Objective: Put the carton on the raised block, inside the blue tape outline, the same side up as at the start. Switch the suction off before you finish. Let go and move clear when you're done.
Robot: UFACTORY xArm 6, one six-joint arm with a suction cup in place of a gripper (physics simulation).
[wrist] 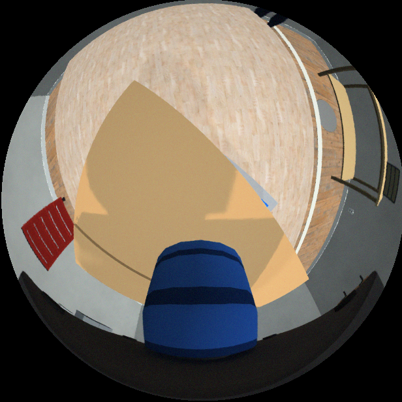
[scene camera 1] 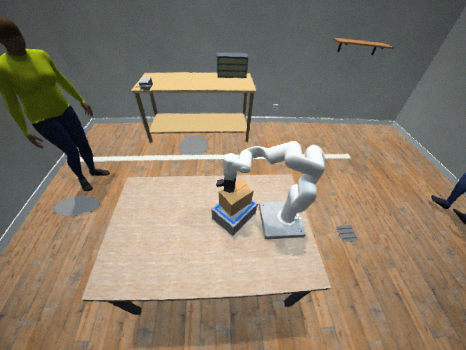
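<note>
The brown carton is upright at the raised block, low over it or resting on it; the frames do not settle whether they touch. Blue tape shows along the block's two near sides, and the carton hides the rest of the outline. In the wrist view a grey sliver of the block with a bit of tape shows past the carton's right edge. My suction cup is against the carton's top, off its middle, and appears to be holding it. The contact face is hidden.
The table carries the block and the arm's base plate, close to the block's right. A person stands behind the table at the left. A workbench stands at the back wall. Another person's legs show at the right.
</note>
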